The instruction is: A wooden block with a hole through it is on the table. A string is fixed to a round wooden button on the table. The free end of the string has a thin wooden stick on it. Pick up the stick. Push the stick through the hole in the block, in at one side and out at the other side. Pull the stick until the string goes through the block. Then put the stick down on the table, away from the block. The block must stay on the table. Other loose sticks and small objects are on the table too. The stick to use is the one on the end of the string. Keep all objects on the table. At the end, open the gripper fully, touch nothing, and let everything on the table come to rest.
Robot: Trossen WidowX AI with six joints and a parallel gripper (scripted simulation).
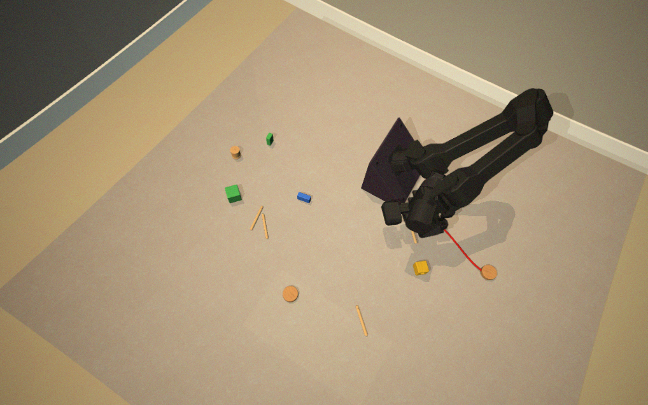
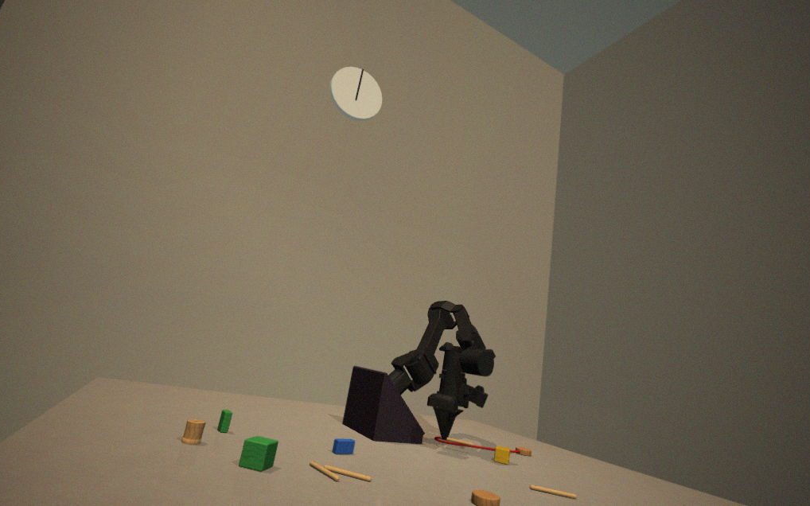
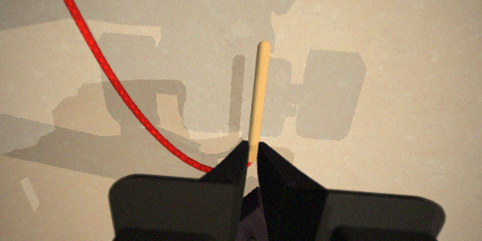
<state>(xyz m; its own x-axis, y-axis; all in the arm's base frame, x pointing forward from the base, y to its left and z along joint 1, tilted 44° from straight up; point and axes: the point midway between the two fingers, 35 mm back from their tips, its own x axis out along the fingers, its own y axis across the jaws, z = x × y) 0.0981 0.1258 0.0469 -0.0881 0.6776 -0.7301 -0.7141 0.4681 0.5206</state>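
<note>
My gripper tip is now 10 cm short of the yellow wooden block and 9 cm to the right of it. The rest, counted from my gripper tip: blue block: 29 cm to the right, 12 cm ahead, 1 cm below; then thin stick: 1 cm to the left, 1 cm ahead; then small green block: 49 cm to the right, 3 cm ahead.
</note>
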